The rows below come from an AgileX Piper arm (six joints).
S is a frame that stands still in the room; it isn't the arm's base.
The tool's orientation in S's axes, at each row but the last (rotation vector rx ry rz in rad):
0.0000 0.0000 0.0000
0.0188 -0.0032 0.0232
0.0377 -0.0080 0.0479
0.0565 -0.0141 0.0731
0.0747 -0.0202 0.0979
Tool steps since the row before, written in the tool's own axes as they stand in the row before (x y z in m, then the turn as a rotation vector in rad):
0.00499 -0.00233 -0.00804 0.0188 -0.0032 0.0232
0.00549 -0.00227 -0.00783 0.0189 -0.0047 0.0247
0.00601 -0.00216 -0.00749 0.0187 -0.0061 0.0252
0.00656 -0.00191 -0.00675 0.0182 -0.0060 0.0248
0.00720 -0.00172 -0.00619 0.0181 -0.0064 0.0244
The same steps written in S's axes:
0.00499 -0.00233 -0.00804 0.0188 -0.0032 0.0232
0.00556 -0.00199 -0.00785 0.0189 -0.0047 0.0247
0.00616 -0.00159 -0.00751 0.0188 -0.0062 0.0251
0.00676 -0.00104 -0.00674 0.0183 -0.0061 0.0247
0.00744 -0.00054 -0.00613 0.0182 -0.0064 0.0243

